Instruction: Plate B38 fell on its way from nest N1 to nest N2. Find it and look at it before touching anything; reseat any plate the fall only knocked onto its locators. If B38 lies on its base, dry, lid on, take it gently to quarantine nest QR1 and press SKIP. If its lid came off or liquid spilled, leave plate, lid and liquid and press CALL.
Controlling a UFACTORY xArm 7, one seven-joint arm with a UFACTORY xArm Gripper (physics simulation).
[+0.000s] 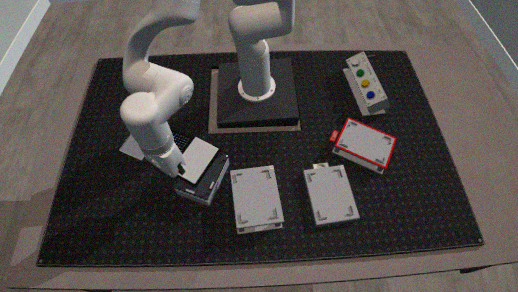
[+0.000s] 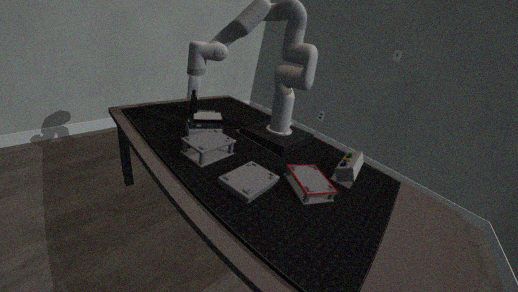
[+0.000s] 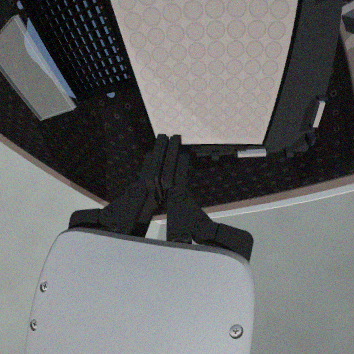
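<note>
My gripper is shut and empty, its tips close beside a corner of a pale plate with round wells. That plate rests on a dark block, offset towards one side. Whether the tips touch it is hidden. Beyond it a dark well plate lies on the mat. A separate grey translucent lid lies beside it, with blue liquid along its edge and a small blue drop. No plate label is readable.
The red-edged nest holds no plate. Two grey nests, one raised and one low, stand near the front. The button box stands at the back right.
</note>
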